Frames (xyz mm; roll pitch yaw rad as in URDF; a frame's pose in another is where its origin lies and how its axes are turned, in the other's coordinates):
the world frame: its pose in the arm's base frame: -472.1 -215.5 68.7 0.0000 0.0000 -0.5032
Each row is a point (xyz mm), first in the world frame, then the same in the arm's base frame.
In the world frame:
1: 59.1 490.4 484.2
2: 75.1 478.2 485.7
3: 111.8 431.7 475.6
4: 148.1 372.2 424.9
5: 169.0 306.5 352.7
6: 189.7 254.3 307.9
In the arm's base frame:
1: -183.8 185.6 552.9
2: -175.7 167.2 554.4
3: -166.0 108.8 544.3
4: -162.9 39.1 493.6
5: -176.2 -28.5 421.4
6: -183.3 -84.2 376.6

